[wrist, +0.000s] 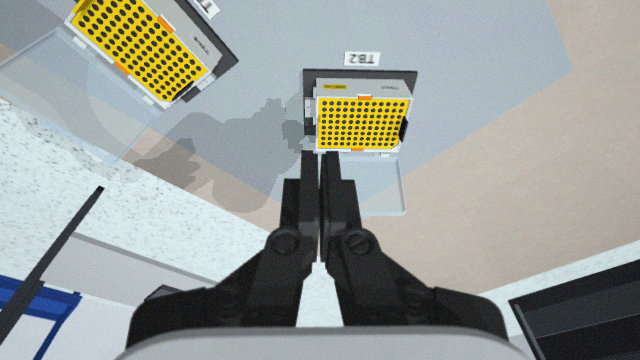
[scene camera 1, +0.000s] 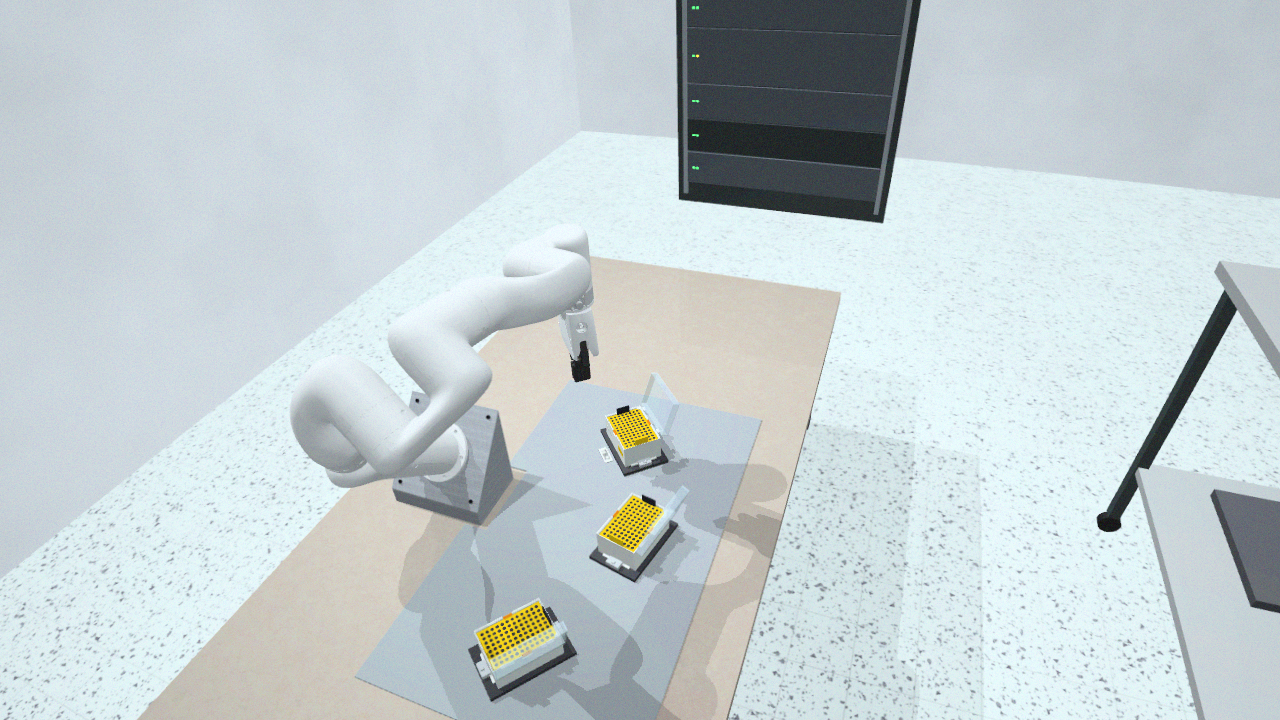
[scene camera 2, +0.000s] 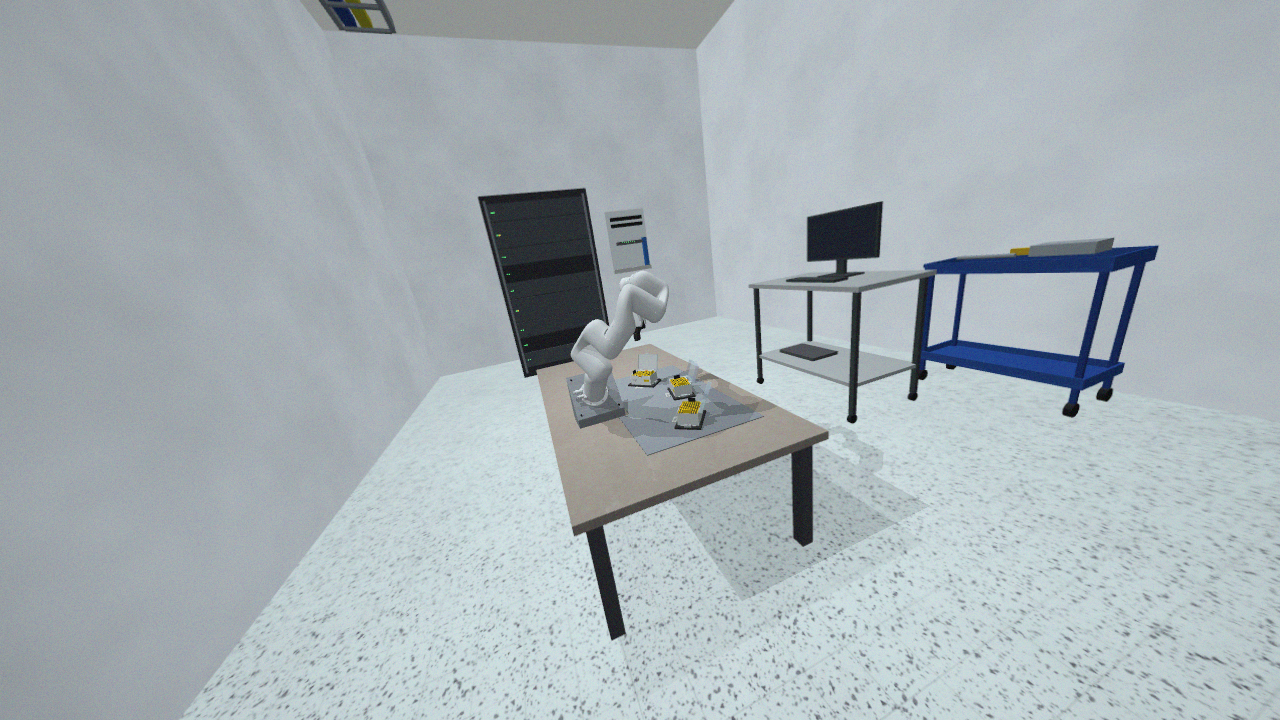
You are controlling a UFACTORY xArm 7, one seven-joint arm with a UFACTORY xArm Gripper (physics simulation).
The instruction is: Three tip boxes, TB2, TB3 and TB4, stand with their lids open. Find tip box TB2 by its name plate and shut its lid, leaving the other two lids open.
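Pixels of known places: gripper, between the fingertips: (wrist: pixel 318 173) (scene camera 1: pixel 581 378) (scene camera 2: pixel 637 340); arm's base, origin of its link: (scene camera 1: pixel 441 451) (scene camera 2: pixel 594 393).
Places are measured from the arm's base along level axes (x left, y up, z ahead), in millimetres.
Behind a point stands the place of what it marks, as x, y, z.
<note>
Tip box TB2 (scene camera 1: pixel 633 429) @[245, -55, 325] (scene camera 2: pixel 643 378) (wrist: pixel 362 122) @[248, -56, 315] holds a yellow rack of tips. Its name plate (scene camera 1: pixel 605 454) @[205, -111, 270] (wrist: pixel 362 58) @[204, -111, 270] reads TB2. Its clear lid (scene camera 1: pixel 660 402) @[305, -13, 367] (scene camera 2: pixel 648 361) @[299, -10, 375] (wrist: pixel 382 185) @[325, -13, 348] stands open. The middle tip box (scene camera 1: pixel 633 528) @[-10, -56, 428] (scene camera 2: pixel 680 386) (wrist: pixel 142 50) @[3, -56, 426] is open; its name plate is cut off in the wrist view. The nearest tip box (scene camera 1: pixel 521 640) @[-288, -56, 343] in scene camera 1 is open too; its name is unreadable. My gripper (scene camera 1: pixel 580 377) @[126, 165, 278] (scene camera 2: pixel 637 336) @[126, 165, 278] (wrist: pixel 318 173) @[126, 165, 278] is shut and empty, raised beside TB2; in the wrist view its fingertips overlap the box's lid-side edge.
The boxes stand on a grey mat (scene camera 1: pixel 725 431) @[366, -113, 502] on the brown table (scene camera 1: pixel 716 331) @[759, -116, 364] (scene camera 2: pixel 608 465) @[-407, -116, -54]. My arm's base block (scene camera 1: pixel 496 474) @[21, -51, 109] is beside the mat. A black server rack (scene camera 1: pixel 684 107), a grey workbench (scene camera 2: pixel 778 282) and a blue cart (scene camera 2: pixel 1029 262) stand away from the table.
</note>
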